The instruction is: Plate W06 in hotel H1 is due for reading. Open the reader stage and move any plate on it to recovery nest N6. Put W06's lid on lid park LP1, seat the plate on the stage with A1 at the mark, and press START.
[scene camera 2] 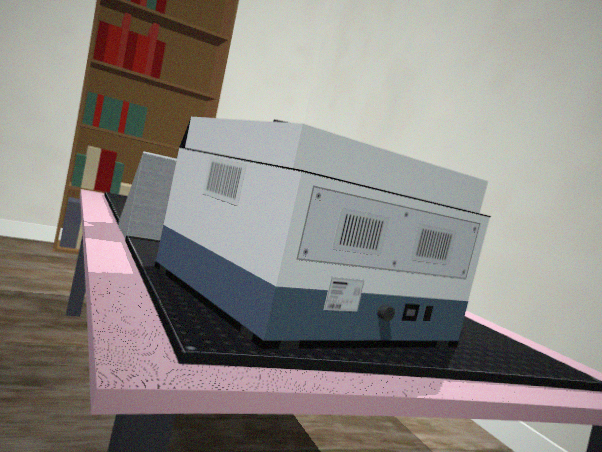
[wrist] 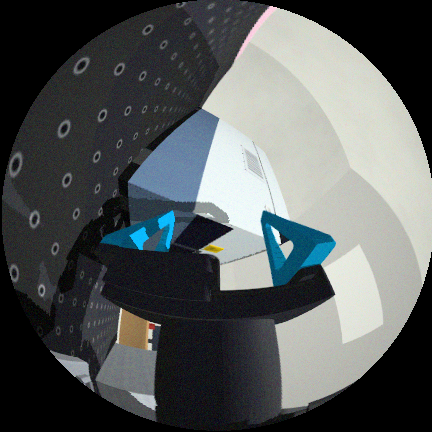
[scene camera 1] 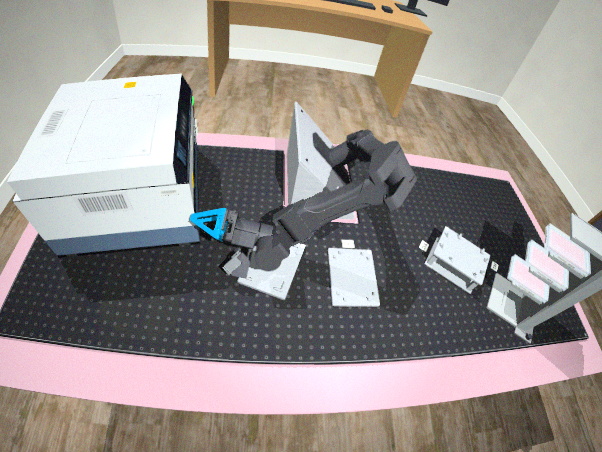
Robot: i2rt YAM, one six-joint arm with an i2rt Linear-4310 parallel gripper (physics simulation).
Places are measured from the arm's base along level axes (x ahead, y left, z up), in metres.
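Pixels of known places: gripper, fingertip midpoint: (wrist: 217, 215) (scene camera 1: 194, 219); arm's base, link origin: (scene camera 1: 331, 160).
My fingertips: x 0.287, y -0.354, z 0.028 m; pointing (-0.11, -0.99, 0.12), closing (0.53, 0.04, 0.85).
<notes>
For each thing: its middle in the pictures, then the offset to it from my fingertips.
- blue reader, body centre: (scene camera 2: 314, 226) (scene camera 1: 122, 160) (wrist: 198, 198) dx -0.150, dy -0.225, dz +0.035 m
- hotel, body centre: (scene camera 1: 567, 267) dx +0.152, dy +0.908, dz +0.114 m
The white and blue reader (scene camera 1: 115, 135) (scene camera 2: 225, 225) (wrist: 240, 185) stands at the left in scene camera 1. No stage is seen standing out from its front; much of that front is hidden or edge-on. My gripper (scene camera 1: 194, 219) (wrist: 217, 215) is open and empty, its blue fingers beside the reader's lower front corner; contact cannot be told. Several pink-topped plates (scene camera 1: 567, 250) (scene camera 1: 547, 270) (scene camera 1: 527, 280) sit in the hotel (scene camera 1: 565, 296) at the right. Which is W06 cannot be told. START is not readable.
Flat white nests (scene camera 1: 353, 280) (scene camera 1: 287, 287) lie mid-mat, one partly under the arm. A raised white stand (scene camera 1: 462, 254) is left of the hotel. A slanted white panel (scene camera 1: 307, 165) stands behind the arm. Small tags (scene camera 1: 348, 243) (scene camera 1: 423, 245) are unreadable. A desk (scene camera 1: 320, 22) stands beyond the table.
</notes>
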